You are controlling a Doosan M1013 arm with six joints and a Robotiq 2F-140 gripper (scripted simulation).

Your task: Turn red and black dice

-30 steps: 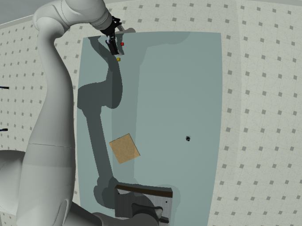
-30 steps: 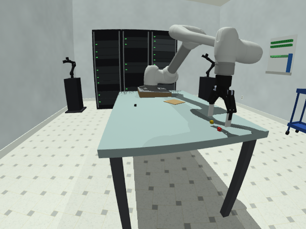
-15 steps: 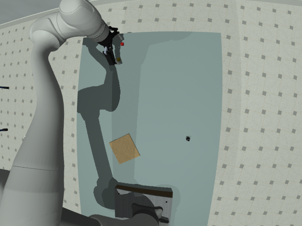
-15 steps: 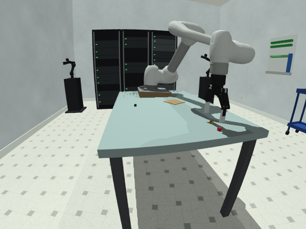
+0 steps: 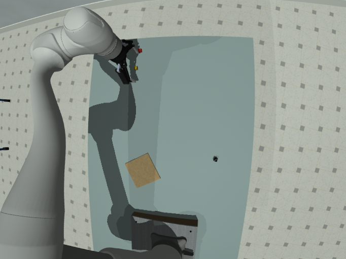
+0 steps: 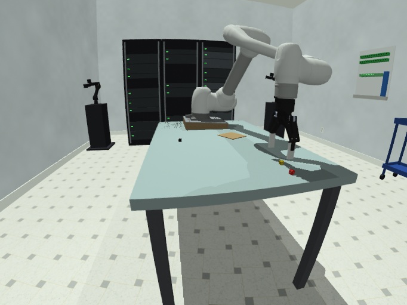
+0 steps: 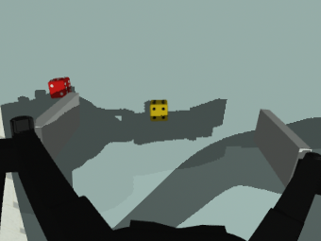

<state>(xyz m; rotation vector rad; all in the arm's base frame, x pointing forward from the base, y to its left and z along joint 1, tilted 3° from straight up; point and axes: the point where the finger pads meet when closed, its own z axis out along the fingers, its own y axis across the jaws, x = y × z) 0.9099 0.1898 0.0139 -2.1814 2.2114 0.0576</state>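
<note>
Right now the yellow die is 5 cm below my hand, 1 cm to the left of it and 1 cm ahead of it. From my hand the other things lie so: black die (43 cm behind, 39 cm to the right, 5 cm below); then tan mat (51 cm behind, 6 cm below, 4 cm to the right); then red die (10 cm ahead, 5 cm below, 1 cm to the right).
</note>
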